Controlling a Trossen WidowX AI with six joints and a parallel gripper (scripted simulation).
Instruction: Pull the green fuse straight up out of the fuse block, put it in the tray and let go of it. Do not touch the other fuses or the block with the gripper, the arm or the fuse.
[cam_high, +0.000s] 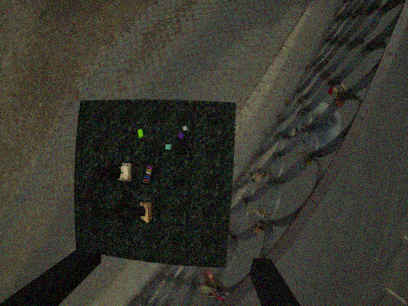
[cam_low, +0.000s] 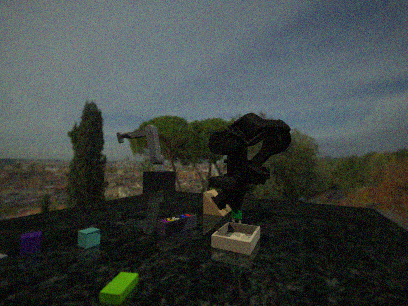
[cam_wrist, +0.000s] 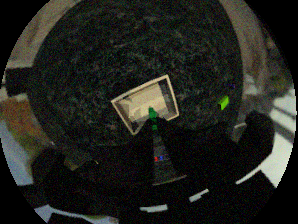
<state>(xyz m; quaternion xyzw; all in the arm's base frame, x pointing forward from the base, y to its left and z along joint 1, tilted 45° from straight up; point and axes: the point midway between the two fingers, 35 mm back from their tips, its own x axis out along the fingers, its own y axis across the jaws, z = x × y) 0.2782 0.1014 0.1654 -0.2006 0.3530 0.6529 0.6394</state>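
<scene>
Right now my gripper tip is 1 cm above the green fuse. Round my gripper tip: tray: 8 cm below.
</scene>
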